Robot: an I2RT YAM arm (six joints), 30 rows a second.
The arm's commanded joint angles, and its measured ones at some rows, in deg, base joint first. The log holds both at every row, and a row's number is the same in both.
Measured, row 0:
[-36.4 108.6 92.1 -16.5 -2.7 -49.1]
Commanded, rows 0 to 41:
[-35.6 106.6 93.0 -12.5 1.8 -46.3]
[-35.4 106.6 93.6 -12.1 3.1 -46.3]
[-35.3 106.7 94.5 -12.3 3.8 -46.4]
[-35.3 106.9 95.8 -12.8 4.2 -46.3]
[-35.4 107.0 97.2 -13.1 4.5 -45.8]
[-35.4 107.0 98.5 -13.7 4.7 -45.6]
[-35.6 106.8 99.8 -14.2 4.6 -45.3]
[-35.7 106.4 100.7 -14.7 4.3 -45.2]
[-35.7 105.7 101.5 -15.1 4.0 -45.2]
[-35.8 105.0 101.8 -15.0 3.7 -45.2]
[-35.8 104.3 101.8 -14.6 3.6 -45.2]
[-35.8 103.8 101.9 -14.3 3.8 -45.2]
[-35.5 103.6 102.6 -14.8 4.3 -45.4]
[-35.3 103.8 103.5 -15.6 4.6 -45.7]
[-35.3 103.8 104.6 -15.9 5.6 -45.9]
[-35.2 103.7 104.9 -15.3 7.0 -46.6]
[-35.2 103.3 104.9 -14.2 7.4 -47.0]
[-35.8 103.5 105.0 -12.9 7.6 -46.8]
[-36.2 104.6 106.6 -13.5 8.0 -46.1]
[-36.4 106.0 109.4 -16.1 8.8 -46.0]
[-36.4 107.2 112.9 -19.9 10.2 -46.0]
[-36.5 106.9 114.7 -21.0 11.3 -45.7]
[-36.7 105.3 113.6 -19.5 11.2 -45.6]
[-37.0 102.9 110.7 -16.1 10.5 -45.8]
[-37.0 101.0 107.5 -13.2 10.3 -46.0]
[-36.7 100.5 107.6 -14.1 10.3 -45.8]
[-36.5 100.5 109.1 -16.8 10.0 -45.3]
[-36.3 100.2 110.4 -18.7 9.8 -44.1]
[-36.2 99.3 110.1 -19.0 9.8 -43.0]
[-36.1 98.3 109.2 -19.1 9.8 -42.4]
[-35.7 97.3 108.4 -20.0 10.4 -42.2]
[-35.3 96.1 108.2 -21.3 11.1 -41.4]
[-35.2 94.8 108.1 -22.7 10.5 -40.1]
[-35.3 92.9 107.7 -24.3 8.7 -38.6]
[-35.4 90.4 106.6 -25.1 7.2 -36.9]
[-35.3 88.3 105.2 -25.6 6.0 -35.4]
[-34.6 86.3 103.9 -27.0 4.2 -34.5]
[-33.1 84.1 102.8 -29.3 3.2 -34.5]
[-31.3 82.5 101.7 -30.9 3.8 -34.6]
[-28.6 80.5 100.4 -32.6 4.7 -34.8]
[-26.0 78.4 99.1 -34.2 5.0 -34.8]
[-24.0 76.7 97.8 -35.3 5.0 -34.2]
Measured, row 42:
[-29.8 84.3 97.9 -39.1 5.8 -36.6]
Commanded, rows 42 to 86:
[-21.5 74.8 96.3 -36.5 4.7 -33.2]
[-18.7 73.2 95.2 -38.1 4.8 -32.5]
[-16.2 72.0 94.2 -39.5 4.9 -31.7]
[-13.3 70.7 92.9 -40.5 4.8 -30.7]
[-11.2 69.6 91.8 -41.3 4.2 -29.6]
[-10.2 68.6 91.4 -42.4 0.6 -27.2]
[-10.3 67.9 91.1 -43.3 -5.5 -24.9]
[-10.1 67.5 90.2 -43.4 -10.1 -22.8]
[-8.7 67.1 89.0 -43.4 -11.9 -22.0]
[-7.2 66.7 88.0 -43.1 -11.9 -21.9]
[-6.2 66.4 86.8 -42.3 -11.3 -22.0]
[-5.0 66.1 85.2 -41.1 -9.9 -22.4]
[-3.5 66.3 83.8 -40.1 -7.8 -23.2]
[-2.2 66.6 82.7 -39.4 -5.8 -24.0]
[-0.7 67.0 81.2 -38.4 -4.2 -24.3]
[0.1 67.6 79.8 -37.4 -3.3 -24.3]
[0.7 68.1 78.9 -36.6 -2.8 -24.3]
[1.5 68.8 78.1 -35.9 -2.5 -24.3]
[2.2 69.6 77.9 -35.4 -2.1 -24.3]
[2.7 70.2 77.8 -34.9 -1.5 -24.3]
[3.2 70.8 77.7 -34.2 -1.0 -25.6]
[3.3 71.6 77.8 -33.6 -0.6 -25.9]
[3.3 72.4 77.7 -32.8 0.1 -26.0]
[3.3 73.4 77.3 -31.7 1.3 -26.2]
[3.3 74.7 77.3 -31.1 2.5 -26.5]
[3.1 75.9 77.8 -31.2 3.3 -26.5]
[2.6 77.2 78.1 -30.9 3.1 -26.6]
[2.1 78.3 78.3 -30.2 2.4 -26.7]
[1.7 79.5 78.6 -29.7 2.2 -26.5]
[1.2 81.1 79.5 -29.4 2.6 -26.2]
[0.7 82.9 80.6 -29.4 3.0 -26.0]
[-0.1 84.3 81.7 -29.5 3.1 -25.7]
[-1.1 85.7 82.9 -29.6 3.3 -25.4]
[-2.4 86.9 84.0 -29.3 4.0 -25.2]
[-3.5 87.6 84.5 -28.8 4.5 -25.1]
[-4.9 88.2 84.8 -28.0 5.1 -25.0]
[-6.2 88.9 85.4 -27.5 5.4 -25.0]
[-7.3 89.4 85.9 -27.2 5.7 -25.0]
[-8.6 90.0 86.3 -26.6 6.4 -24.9]
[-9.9 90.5 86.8 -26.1 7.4 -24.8]
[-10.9 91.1 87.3 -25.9 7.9 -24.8]
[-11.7 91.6 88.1 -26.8 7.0 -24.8]
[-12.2 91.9 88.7 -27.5 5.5 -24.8]
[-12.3 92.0 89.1 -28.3 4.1 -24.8]
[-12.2 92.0 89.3 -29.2 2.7 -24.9]
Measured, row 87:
[-11.9 93.0 85.3 -34.6 4.5 -25.3]
